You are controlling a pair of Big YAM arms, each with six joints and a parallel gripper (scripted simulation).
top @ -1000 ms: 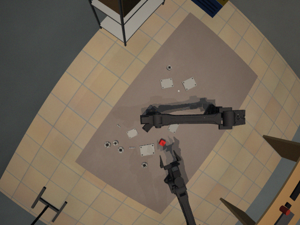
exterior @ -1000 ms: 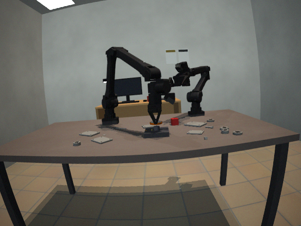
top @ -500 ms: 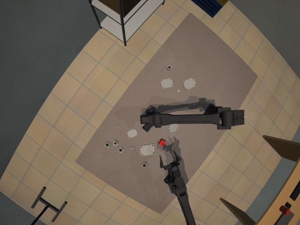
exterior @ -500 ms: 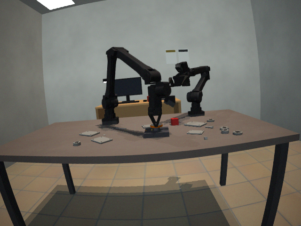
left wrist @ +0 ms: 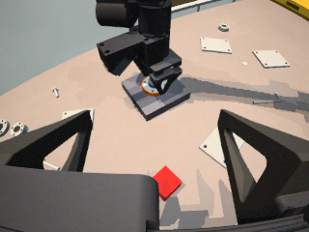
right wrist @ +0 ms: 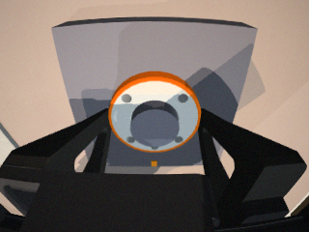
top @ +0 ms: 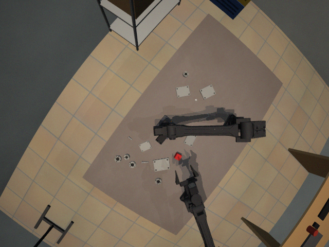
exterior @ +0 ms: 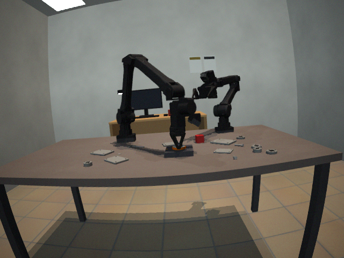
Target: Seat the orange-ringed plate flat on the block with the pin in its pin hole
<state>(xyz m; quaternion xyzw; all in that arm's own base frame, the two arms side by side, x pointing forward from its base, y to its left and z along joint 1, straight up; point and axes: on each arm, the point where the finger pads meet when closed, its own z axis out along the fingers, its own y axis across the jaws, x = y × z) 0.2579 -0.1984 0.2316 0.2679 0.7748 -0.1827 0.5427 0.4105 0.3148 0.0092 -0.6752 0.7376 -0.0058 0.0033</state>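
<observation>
The dark grey block is 3 cm to the right of my right hand and 1 cm below it. The rest, counted from my right hand: grey square plate: 20 cm behind, 2 cm to the right, 3 cm below; then red cube: 18 cm behind, 14 cm to the left, 2 cm below.
</observation>
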